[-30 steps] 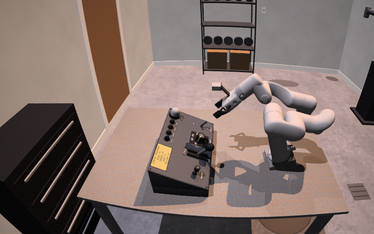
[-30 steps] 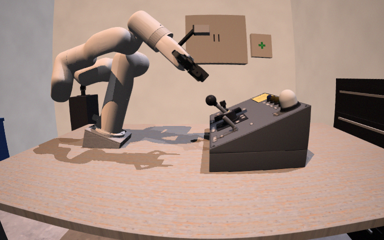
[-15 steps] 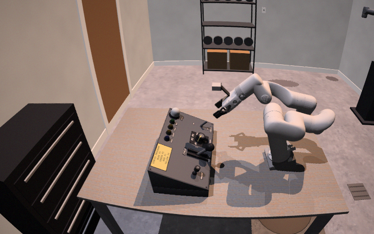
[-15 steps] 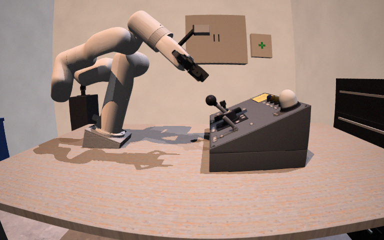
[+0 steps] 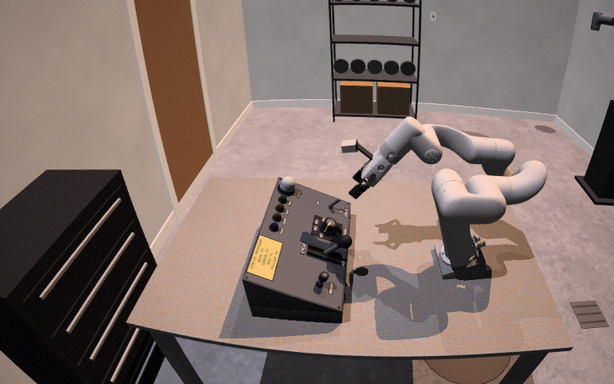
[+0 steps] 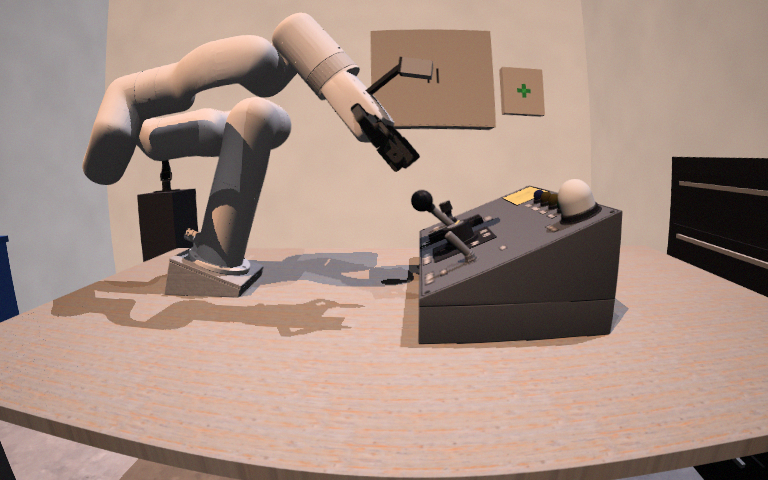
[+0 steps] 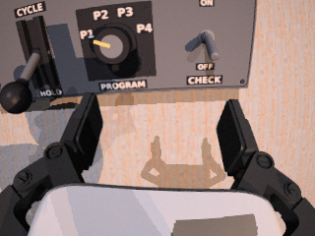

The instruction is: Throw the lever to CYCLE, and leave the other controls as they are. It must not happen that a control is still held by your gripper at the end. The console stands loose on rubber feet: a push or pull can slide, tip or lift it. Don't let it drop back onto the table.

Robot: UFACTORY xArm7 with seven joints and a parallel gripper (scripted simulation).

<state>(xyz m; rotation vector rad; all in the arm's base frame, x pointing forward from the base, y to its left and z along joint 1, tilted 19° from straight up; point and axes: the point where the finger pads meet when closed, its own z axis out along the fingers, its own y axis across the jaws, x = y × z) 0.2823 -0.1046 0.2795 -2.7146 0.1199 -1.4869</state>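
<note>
Now: hand 110 mm short of the dark grey console, 120 mm to the right of it and 130 mm above it. Round my hand: small mode toggle: 70 mm ahead, 300 mm to the left, 110 mm below; program rotary knob: 80 mm ahead, 70 mm to the left, 110 mm below.
</note>
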